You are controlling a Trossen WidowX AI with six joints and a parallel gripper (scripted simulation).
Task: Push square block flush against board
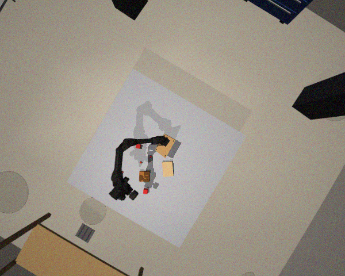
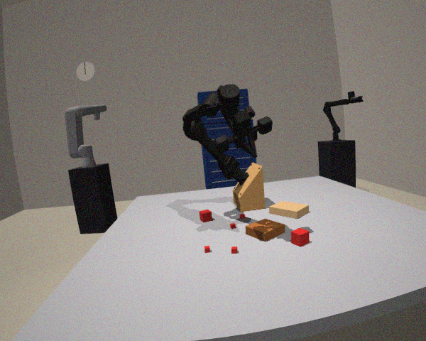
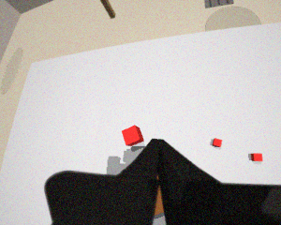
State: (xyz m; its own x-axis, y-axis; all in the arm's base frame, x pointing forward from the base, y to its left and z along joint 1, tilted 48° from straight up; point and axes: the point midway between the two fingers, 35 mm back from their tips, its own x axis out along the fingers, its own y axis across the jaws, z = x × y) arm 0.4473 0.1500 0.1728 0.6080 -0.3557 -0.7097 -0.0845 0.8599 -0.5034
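My gripper tip is 90 mm past the square block, 30 mm to the right of it and 270 mm above it. From my gripper tip the other things lie so: board: 270 mm behind, 180 mm to the left, 270 mm below.
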